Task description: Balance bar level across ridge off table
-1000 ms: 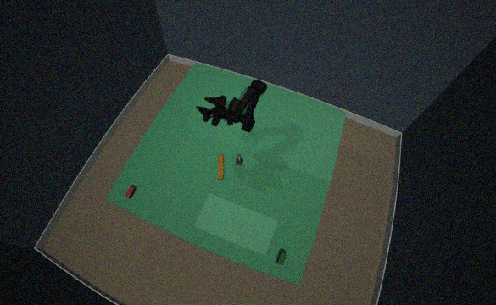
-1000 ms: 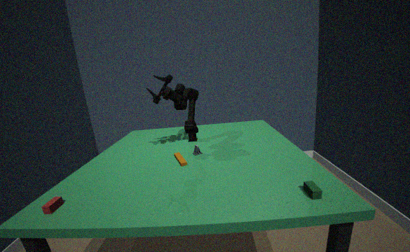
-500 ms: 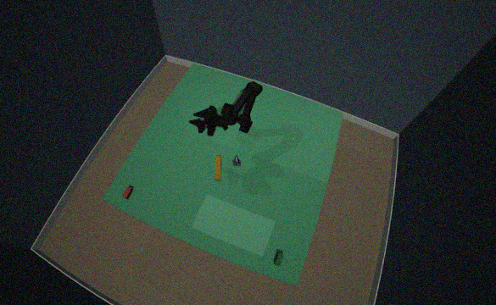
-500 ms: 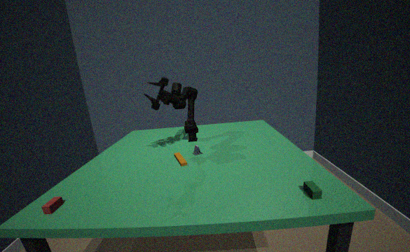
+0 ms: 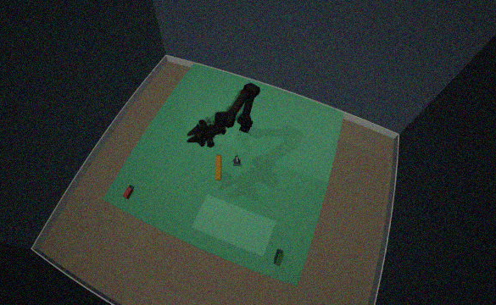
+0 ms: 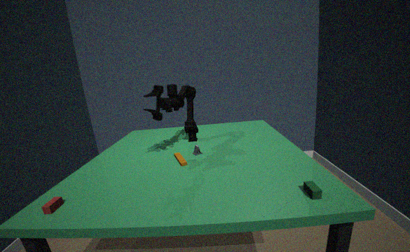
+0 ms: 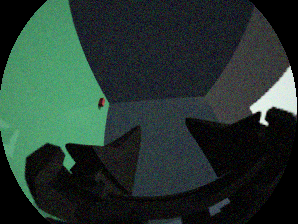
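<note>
Right now the orange bar is 4 cm behind my gripper tip, 14 cm to the left of it and 34 cm below it. The rest, counted from my gripper tip: dark green block 35 cm ahead, 68 cm to the left, 33 cm below; then red block 35 cm ahead, 32 cm to the right, 33 cm below.
</note>
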